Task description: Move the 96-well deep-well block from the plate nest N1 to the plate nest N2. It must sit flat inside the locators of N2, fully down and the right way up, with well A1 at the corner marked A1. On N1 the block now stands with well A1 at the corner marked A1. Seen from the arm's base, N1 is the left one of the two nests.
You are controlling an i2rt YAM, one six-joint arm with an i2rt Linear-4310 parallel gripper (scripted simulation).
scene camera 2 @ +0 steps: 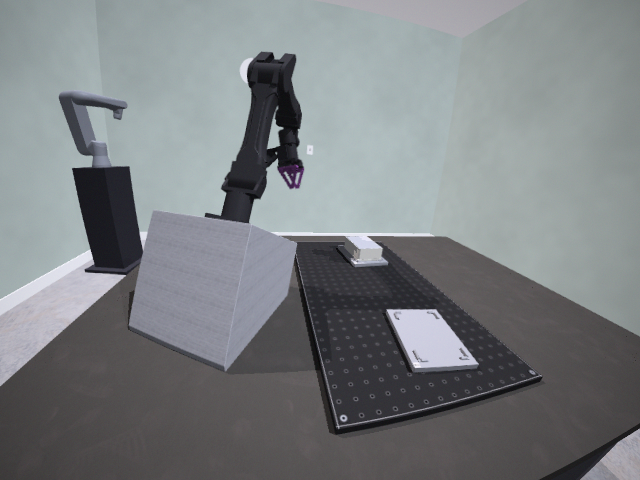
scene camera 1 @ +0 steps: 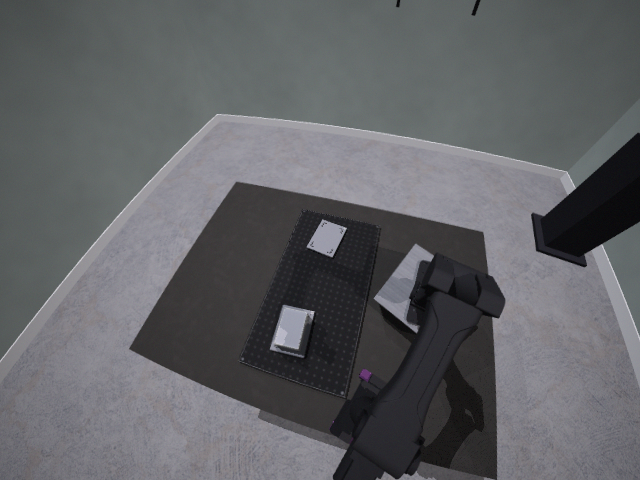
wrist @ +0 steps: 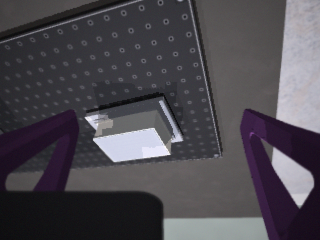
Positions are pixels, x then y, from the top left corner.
Labels:
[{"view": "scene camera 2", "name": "white deep-well block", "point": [362, 248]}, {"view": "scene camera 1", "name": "my gripper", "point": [352, 397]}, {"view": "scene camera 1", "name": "white deep-well block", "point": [292, 326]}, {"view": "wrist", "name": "my gripper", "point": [159, 118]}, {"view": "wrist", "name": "white deep-well block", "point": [142, 135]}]

